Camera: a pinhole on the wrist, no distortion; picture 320 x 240 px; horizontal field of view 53.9 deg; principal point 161.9 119.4 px. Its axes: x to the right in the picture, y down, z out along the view. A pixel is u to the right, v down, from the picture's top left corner.
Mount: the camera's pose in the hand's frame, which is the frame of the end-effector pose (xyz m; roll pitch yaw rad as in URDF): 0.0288 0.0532 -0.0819 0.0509 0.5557 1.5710
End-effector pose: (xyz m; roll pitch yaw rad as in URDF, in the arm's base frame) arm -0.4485 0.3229 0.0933 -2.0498 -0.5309 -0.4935
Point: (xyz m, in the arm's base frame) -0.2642 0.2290 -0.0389
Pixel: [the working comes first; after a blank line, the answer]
In the camera's frame: 0.0193 -0.0707 0.2358

187.7 25.0
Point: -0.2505 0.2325 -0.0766
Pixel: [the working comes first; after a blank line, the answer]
In the camera's frame: 0.0304 -0.0587 0.2726

197.0 51.6
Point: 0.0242 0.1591 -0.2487
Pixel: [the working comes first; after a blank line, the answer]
In the camera's frame: 0.1214 -0.1957 0.5614

230.0 9.7
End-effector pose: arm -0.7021 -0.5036 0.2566 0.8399 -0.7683 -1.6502
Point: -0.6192 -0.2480 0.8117
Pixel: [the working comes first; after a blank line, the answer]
In the camera's frame: 0.1343 -0.1393 0.5894

233.6 45.0
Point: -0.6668 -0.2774 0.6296
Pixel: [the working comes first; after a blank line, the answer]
In the camera's frame: 0.0478 -0.0435 0.4492

195.4 88.9
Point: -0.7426 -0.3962 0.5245
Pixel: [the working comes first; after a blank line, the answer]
In the camera's frame: -0.0611 -0.0669 0.3132

100.5 52.2
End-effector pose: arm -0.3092 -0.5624 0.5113 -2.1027 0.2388 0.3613
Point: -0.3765 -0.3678 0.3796
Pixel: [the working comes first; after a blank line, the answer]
In the camera's frame: -0.2119 0.0047 0.2493

outside the picture
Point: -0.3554 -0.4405 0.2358
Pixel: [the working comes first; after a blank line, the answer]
In the camera's frame: -0.0795 -0.0190 0.3405

88.5 101.9
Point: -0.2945 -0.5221 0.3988
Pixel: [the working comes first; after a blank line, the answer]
In the camera's frame: -0.0695 -0.0175 0.1486

14.8 82.4
